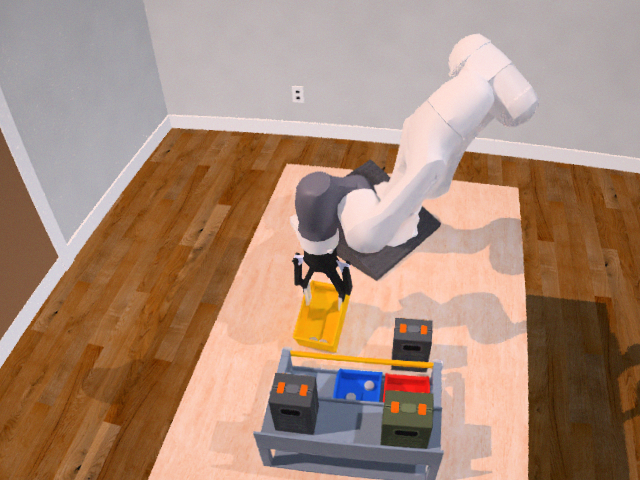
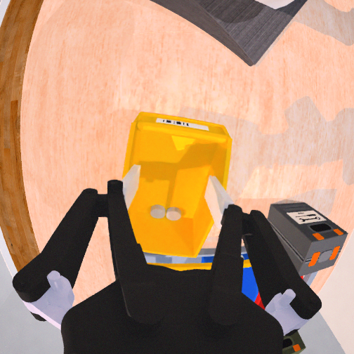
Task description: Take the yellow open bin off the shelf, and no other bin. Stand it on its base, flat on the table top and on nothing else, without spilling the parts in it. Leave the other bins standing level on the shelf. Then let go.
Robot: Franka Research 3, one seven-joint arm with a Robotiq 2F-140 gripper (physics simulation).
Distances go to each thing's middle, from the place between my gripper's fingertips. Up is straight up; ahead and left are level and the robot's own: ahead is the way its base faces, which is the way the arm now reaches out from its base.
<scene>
The yellow open bin (image 1: 321, 319) is 20 mm ahead of my hand and 10 mm below it. The rest, counted from my hand: red bin (image 1: 405, 383) 250 mm ahead, 230 mm to the left, 40 mm below; then blue bin (image 1: 347, 381) 250 mm ahead, 110 mm to the left, 40 mm below.
</scene>
